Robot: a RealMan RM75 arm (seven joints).
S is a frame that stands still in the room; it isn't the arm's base.
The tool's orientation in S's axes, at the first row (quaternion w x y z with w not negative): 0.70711 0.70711 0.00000 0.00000
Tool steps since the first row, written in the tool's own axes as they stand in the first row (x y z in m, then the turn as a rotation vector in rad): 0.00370 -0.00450 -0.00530 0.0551 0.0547 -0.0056; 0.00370 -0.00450 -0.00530 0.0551 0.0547 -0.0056; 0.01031 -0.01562 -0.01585 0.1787 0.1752 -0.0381; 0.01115 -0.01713 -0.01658 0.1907 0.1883 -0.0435
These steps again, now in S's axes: 0.00370 0.00530 -0.00450 0.0551 0.0056 0.0547; 0.00370 0.00530 -0.00450 0.0551 0.0056 0.0547; 0.01031 0.01585 -0.01562 0.1787 0.0381 0.1752; 0.01115 0.01658 -0.01713 0.1907 0.0435 0.1883
